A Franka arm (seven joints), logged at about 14 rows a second.
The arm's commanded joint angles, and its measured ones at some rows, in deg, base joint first. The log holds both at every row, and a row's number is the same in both.
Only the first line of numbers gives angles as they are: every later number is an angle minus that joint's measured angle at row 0.
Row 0, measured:
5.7, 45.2, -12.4, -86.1, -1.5, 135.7, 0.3
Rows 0 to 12, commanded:
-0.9, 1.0, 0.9, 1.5, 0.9, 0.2, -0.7
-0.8, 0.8, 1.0, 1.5, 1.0, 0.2, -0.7
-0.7, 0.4, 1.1, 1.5, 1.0, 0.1, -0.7
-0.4, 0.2, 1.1, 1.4, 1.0, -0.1, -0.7
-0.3, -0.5, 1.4, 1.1, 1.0, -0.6, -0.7
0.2, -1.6, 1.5, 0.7, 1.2, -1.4, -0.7
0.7, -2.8, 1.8, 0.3, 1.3, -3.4, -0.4
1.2, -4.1, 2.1, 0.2, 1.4, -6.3, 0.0
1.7, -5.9, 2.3, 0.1, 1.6, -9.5, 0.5
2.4, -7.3, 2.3, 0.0, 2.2, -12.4, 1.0
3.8, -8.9, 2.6, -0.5, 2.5, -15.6, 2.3
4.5, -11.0, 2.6, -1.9, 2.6, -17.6, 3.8
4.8, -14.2, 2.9, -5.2, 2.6, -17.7, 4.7
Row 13, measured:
3.8, -8.1, 2.3, 0.7, 1.9, -16.0, 2.6
